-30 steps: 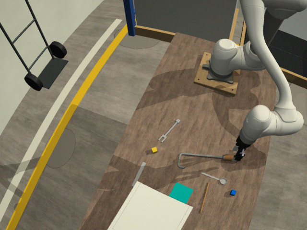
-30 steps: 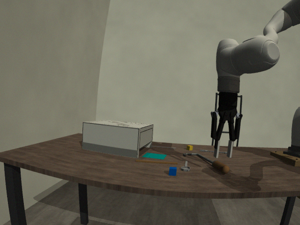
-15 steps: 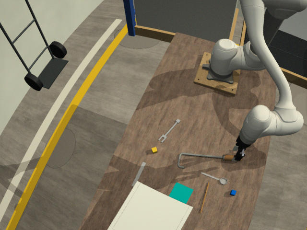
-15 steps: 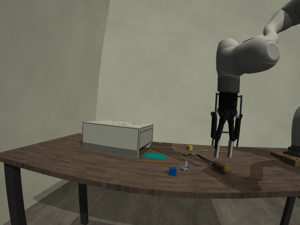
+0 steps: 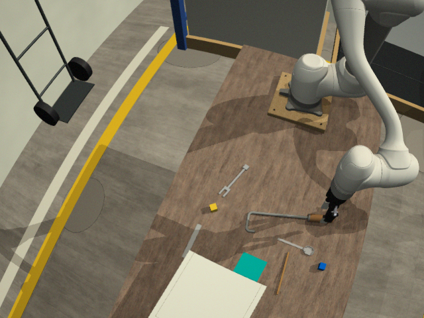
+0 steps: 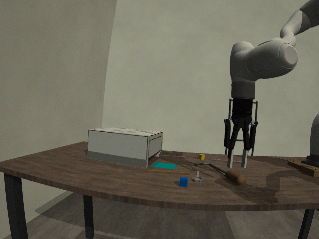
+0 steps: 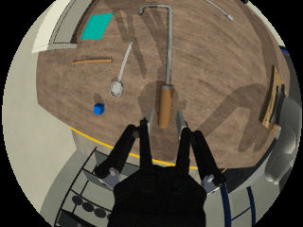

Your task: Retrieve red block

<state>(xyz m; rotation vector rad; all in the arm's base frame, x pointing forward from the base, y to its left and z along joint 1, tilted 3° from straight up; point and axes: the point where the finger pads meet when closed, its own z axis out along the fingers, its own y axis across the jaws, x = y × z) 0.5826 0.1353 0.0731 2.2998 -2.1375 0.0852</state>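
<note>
My hand is 11 cm past the fork-ended tool, 38 cm to the left of it and 9 cm above it. The rest, counted from my hand: blue block (20 cm ahead, 4 cm to the left, 8 cm below); then wooden stick (24 cm ahead, 11 cm to the right, 8 cm below); then teal square (25 cm ahead, 24 cm to the right, 9 cm below).
</note>
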